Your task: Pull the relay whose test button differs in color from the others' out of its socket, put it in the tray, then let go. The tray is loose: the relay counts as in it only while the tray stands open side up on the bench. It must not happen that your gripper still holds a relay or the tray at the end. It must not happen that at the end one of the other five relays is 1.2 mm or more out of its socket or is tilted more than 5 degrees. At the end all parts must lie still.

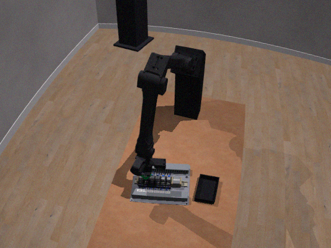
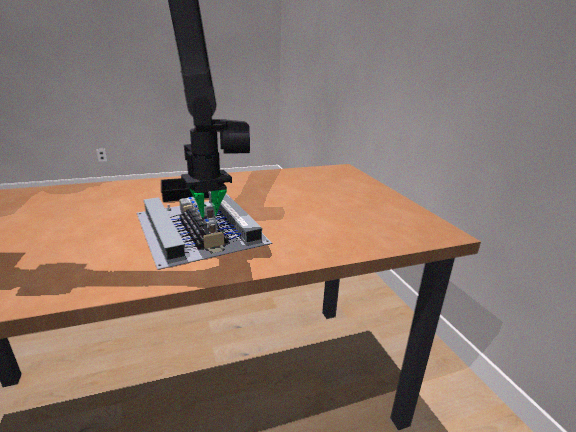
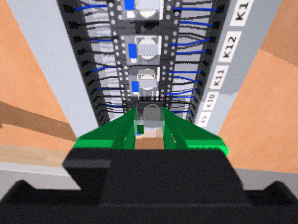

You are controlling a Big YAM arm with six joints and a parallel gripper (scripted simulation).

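My gripper is now right at the grey relay. The rest, counted from my hand: black tray 32 cm to the left, 11 cm behind, 6 cm below.
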